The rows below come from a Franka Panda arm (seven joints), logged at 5 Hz.
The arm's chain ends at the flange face. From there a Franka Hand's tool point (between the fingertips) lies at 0.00 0.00 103.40 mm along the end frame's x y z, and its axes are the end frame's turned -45 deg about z.
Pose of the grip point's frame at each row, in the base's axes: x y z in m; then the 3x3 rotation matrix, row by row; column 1 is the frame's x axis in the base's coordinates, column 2 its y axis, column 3 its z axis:
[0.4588 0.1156 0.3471], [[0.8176 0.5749 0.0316], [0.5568 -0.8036 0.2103], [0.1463 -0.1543 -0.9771]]
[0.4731 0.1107 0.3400], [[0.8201 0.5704 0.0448], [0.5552 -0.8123 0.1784], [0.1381 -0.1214 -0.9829]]
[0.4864 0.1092 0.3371], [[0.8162 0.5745 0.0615], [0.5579 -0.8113 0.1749], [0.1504 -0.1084 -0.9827]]
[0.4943 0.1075 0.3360], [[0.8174 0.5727 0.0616], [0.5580 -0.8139 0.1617], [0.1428 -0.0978 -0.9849]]
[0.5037 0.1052 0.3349], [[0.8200 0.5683 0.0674], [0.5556 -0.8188 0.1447], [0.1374 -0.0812 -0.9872]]
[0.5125 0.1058 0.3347], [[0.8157 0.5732 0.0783], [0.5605 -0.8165 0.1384], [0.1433 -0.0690 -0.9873]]
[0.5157 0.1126 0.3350], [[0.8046 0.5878 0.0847], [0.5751 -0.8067 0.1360], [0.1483 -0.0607 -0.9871]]
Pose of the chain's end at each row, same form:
[0.4555 0.0939 0.4481], [[0.9846 -0.1716 0.0316], [-0.1745 -0.9619 0.2103], [-0.0057 -0.2126 -0.9771]]
[0.4685 0.0923 0.4416], [[0.9832 -0.1766 0.0448], [-0.1818 -0.9670 0.1784], [0.0118 -0.1835 -0.9829]]
[0.4800 0.0911 0.4387], [[0.9834 -0.1709 0.0615], [-0.1792 -0.9682 0.1749], [0.0297 -0.1830 -0.9827]]
[0.4879 0.0908 0.4378], [[0.9829 -0.1730 0.0616], [-0.1809 -0.9701 0.1617], [0.0318 -0.1701 -0.9849]]
[0.4967 0.0902 0.4370], [[0.9817 -0.1780 0.0674], [-0.1861 -0.9718 0.1447], [0.0397 -0.1546 -0.9872]]
[0.5044 0.0915 0.4368], [[0.9821 -0.1715 0.0783], [-0.1810 -0.9737 0.1384], [0.0525 -0.1501 -0.9873]]
[0.5069 0.0985 0.4371], [[0.9846 -0.1533 0.0847], [-0.1638 -0.9771 0.1360], [0.0619 -0.1478 -0.9871]]

